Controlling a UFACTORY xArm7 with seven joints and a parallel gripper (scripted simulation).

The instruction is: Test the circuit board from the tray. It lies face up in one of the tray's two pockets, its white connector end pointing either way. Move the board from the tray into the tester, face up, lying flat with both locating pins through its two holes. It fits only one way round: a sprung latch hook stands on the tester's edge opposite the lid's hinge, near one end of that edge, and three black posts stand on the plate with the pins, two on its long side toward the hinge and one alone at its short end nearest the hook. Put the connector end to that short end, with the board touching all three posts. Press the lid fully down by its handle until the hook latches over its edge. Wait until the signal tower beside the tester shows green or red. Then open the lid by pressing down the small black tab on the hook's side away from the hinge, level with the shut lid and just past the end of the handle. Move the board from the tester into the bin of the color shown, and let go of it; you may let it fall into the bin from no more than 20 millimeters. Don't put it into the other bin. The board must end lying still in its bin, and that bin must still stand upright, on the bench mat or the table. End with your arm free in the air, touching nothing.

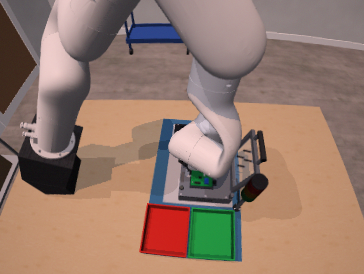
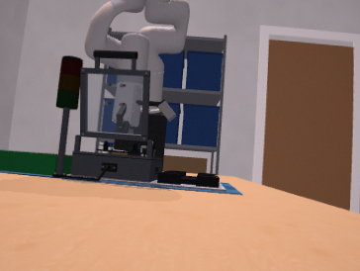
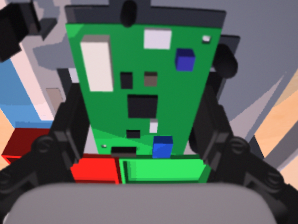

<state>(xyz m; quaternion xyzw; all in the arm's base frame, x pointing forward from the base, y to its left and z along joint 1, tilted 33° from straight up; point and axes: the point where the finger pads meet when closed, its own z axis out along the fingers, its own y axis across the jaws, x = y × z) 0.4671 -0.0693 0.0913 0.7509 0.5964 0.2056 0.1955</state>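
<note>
Now: hand right at the green circuit board. From my hand the other things lie so: tester's clear lid: 12 cm ahead, 3 cm to the right, 10 cm above; tester's plate: 1 cm ahead, 1 cm below; latch hook: 5 cm behind, 7 cm to the left.
</note>
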